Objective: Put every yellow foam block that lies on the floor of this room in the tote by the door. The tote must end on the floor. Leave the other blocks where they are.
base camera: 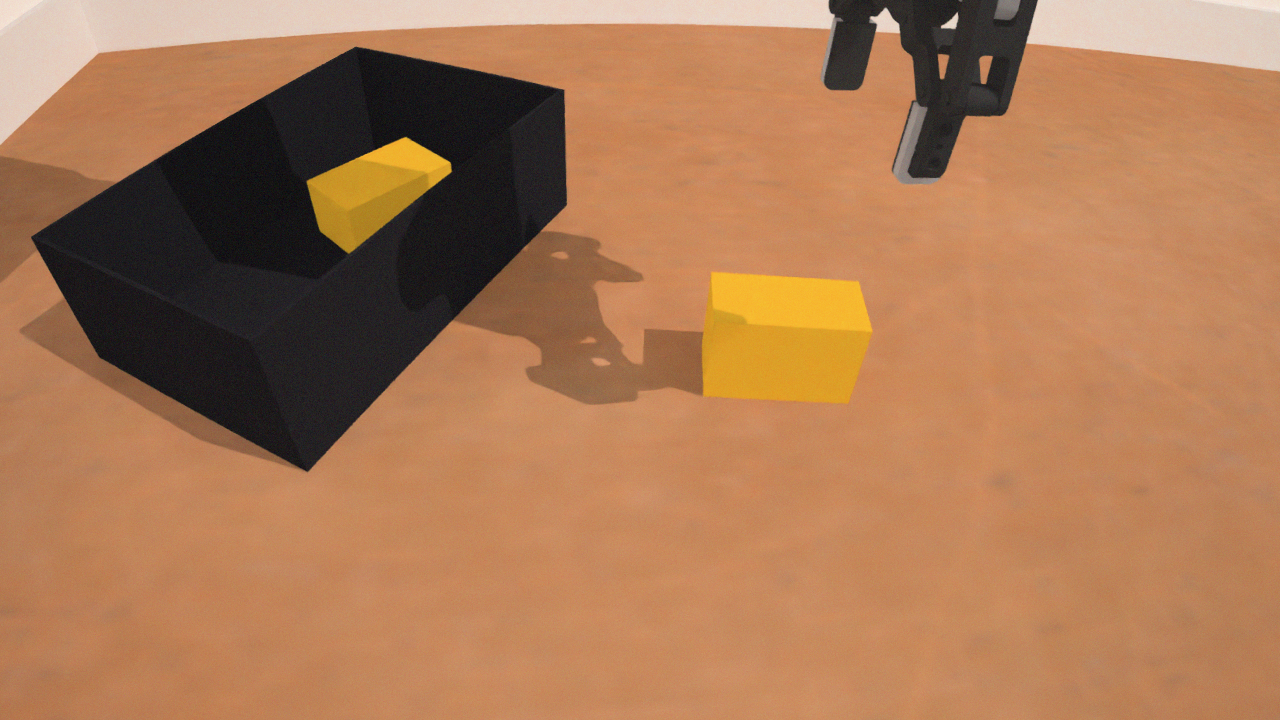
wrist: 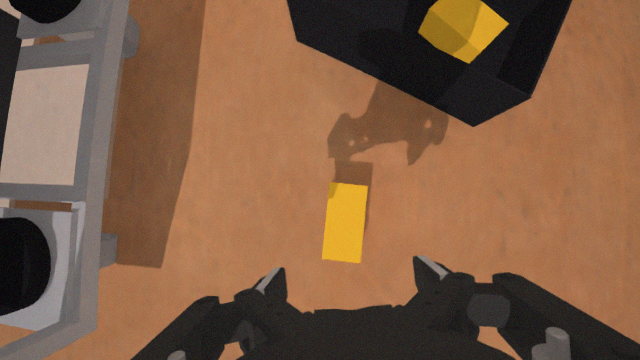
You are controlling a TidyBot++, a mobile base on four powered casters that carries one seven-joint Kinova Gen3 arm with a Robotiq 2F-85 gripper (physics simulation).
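Frame: origin at the arm's base, x left, y ahead, z down, level; centimetres.
Seen in the pictures: gripper, between the fingertips: (base camera: 873, 129) (wrist: 348, 276).
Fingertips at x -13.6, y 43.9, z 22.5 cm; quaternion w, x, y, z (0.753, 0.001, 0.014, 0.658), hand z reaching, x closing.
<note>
Offsets run from my fingertips to a thing's top centre.
A yellow foam block {dx +2.4, dy +0.1, dz +11.2 cm} (base camera: 785, 353) (wrist: 345, 223) lies on the floor to the right of the tote in the base view. The black tote {dx +31.7, dy +10.3, dz +7.2 cm} (base camera: 295, 394) (wrist: 500, 100) stands on the floor, upright and open at the top. A second yellow block {dx +29.8, dy +16.4, dz +12.4 cm} (base camera: 371, 192) (wrist: 462, 30) is inside the tote and looks tilted. My gripper (base camera: 881, 120) (wrist: 348, 276) is open and empty. It hangs above the floor, higher than the loose block, which shows ahead of the fingertips in the wrist view.
The grey frame of the mobile base (wrist: 90, 200) runs along the left edge of the wrist view. White walls (base camera: 626, 10) stand behind the tote and gripper in the base view. The gripper's shadow falls between the tote and the loose block.
</note>
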